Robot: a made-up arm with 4 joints.
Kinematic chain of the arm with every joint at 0, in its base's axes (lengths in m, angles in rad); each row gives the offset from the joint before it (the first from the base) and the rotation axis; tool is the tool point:
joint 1: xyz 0 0 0.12 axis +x
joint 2: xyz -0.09 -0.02 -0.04 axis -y
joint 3: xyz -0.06 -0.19 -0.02 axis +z
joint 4: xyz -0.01 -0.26 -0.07 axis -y
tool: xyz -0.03 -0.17 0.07
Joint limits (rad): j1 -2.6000..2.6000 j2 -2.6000..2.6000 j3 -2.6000..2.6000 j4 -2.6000..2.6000
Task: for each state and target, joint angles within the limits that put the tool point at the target. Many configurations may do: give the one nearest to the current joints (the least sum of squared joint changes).
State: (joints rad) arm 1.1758 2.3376 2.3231 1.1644
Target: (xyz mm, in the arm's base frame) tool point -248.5 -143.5 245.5
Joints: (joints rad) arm 1.4436 2.5353 2.5705 0.9356
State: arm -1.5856 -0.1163 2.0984 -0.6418
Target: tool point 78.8 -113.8 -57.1
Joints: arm -1.1945 -0.5703 2.4139 -0.7777
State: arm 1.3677 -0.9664 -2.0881 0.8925
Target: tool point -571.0 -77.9 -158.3
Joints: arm 1.6356 -0.4297 -1.2321 0.9942
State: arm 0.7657 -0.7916 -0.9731 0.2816
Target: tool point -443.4 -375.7 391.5
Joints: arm -0.0588 -0.7631 -0.9955 0.3668
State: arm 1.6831 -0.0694 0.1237 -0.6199
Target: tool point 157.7 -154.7 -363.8
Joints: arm 1.2607 0.2266 0.7785 -0.6939
